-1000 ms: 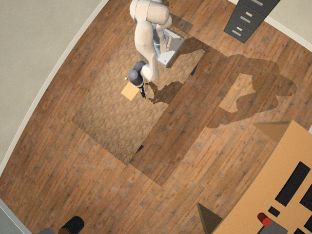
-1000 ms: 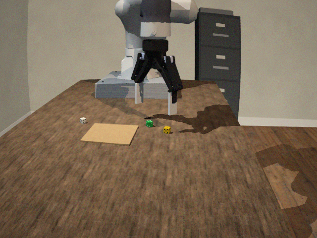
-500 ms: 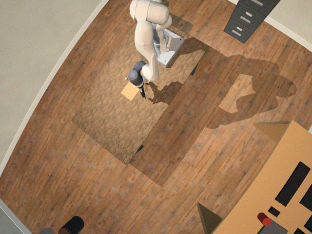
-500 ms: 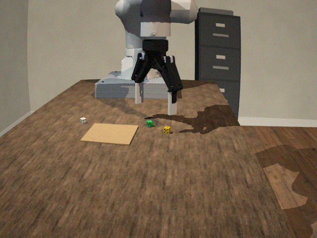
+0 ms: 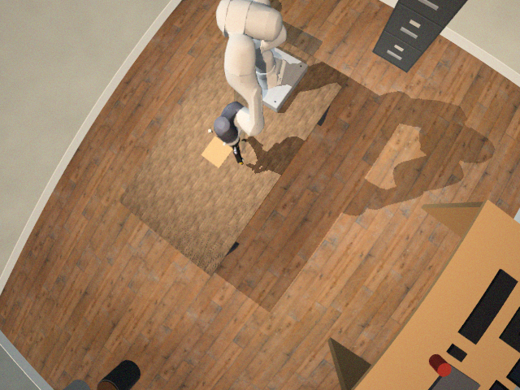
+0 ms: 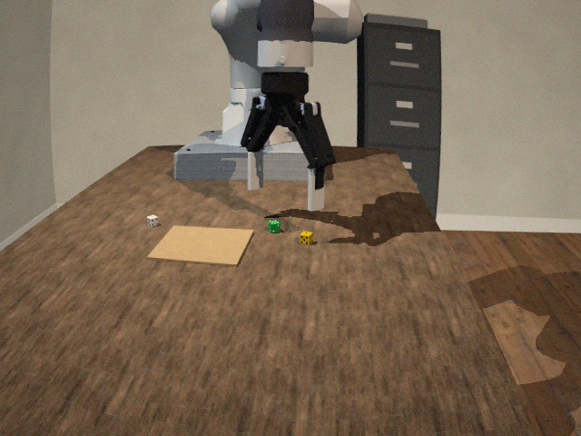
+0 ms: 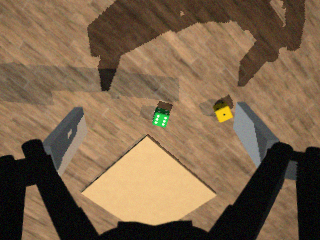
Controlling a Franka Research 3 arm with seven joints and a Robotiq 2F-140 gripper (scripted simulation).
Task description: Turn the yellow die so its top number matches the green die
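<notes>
Now: hand 5 cm above the green die, 2 cm to the left of it and 1 cm short of it. Also, from my hand: white die 23 cm to the right, 5 cm below, 4 cm behind; then tan mat 13 cm to the right, 6 cm below, 6 cm ahead; then yellow die 7 cm ahead, 5 cm below, 3 cm to the left.
</notes>
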